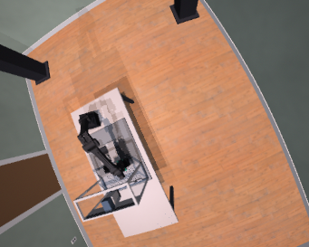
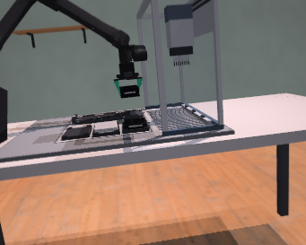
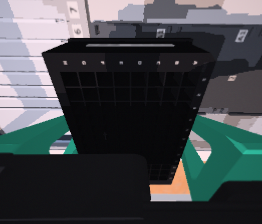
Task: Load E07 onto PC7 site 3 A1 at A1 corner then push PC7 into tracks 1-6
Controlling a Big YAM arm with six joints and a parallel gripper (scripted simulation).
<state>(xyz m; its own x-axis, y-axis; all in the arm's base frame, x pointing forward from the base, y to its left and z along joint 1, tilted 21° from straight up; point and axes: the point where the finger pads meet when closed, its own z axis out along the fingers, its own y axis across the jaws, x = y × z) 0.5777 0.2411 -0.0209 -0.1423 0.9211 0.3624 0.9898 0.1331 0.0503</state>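
My gripper is now 10 cm past the dark carrier PC7, 9 cm above it and 2 cm to the left of it. From my hand the other things lie so: black deep-well block E07: 1 cm above.
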